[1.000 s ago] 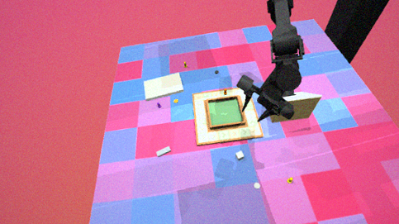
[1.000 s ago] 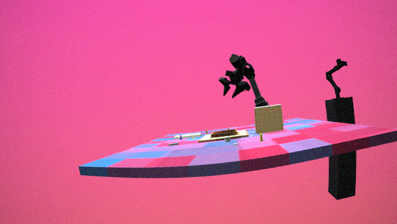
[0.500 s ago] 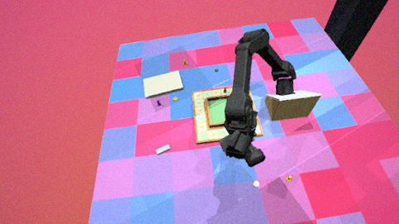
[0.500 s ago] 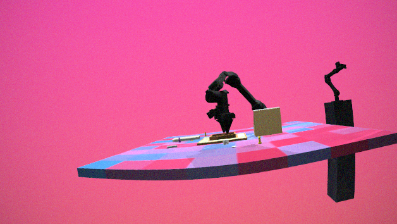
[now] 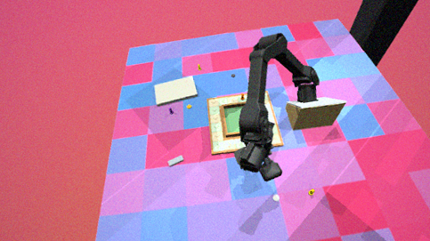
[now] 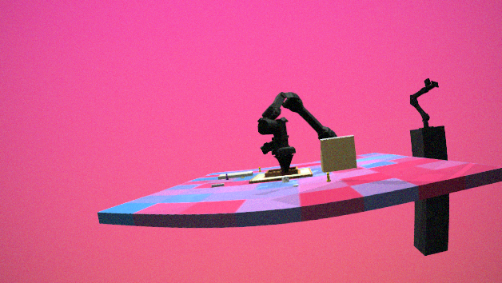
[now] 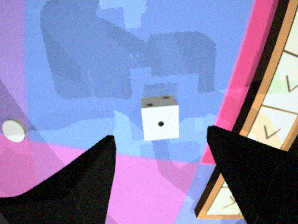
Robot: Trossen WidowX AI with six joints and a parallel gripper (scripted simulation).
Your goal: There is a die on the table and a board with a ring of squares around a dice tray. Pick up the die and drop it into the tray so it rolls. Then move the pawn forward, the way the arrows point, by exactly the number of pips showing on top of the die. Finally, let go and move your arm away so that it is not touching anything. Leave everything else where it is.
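Now: the orange pawn 1 cm ahead of my gripper tip, 33 cm to the right of it and 1 cm below it. Round my gripper tip: grey block (31 cm ahead, 6 cm to the right, 4 cm below); white disc (4 cm behind, 12 cm to the left, 4 cm below); green dice tray (3 cm ahead, 22 cm to the right, 4 cm below).
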